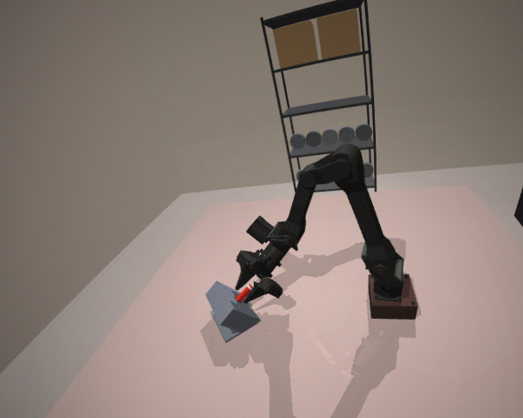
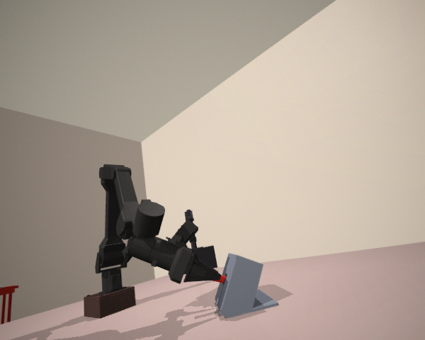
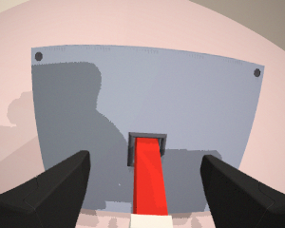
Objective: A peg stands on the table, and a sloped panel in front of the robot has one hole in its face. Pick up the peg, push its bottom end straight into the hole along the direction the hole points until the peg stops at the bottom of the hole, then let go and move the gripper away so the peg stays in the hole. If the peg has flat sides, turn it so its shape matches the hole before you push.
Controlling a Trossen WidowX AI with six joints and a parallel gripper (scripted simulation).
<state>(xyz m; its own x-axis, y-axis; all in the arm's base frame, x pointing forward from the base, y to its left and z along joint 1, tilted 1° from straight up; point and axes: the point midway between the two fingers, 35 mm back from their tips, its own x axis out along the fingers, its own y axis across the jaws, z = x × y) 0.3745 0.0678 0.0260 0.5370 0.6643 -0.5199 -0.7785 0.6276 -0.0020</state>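
Right now my gripper tip is 1 cm past the red peg and 2 cm to the left of it. Round my gripper tip: sloped grey panel: 2 cm ahead, 3 cm to the left, 2 cm below.
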